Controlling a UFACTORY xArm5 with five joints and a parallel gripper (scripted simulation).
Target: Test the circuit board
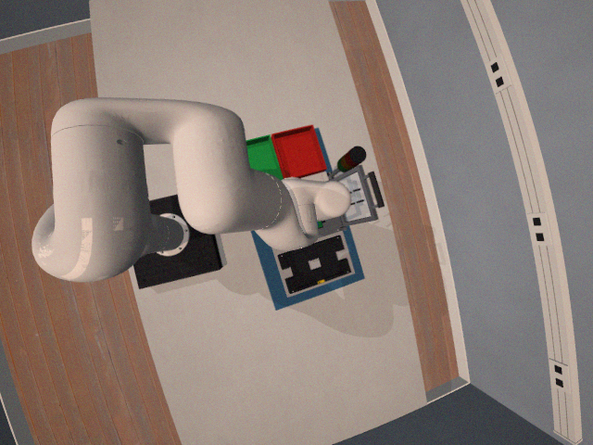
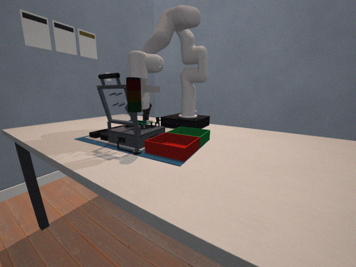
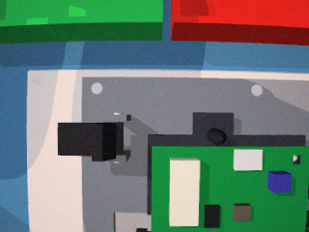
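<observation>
My hand is right at the green circuit board. The rest, counted from my hand: black block (60 mm behind, 50 mm to the left); then red bin (30 mm ahead, 200 mm to the left, 80 mm below); then green bin (120 mm behind, 190 mm to the left, 80 mm below).
</observation>
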